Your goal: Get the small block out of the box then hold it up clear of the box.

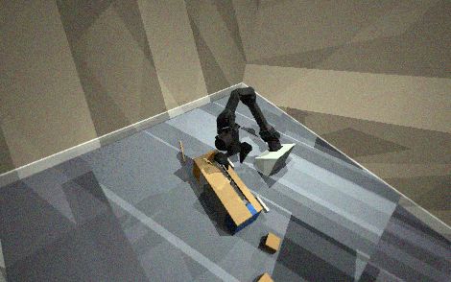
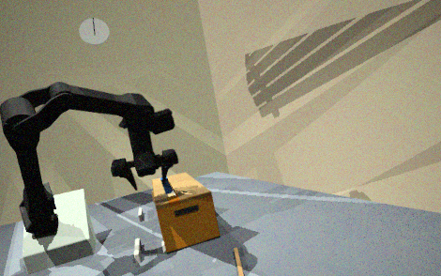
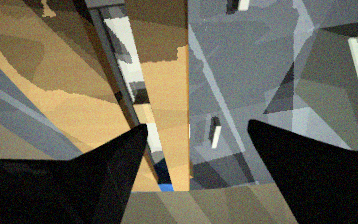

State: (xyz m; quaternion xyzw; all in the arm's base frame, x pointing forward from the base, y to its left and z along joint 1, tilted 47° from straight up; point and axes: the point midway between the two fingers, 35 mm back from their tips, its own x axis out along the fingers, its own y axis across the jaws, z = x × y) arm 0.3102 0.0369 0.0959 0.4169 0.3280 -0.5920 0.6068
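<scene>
My gripper tip is now 90 mm above the tan box, 40 mm to the right of it and 40 mm short of it. The rest, counted from my gripper tip: thin orange stick: 330 mm to the right, 140 mm below, 100 mm ahead.
</scene>
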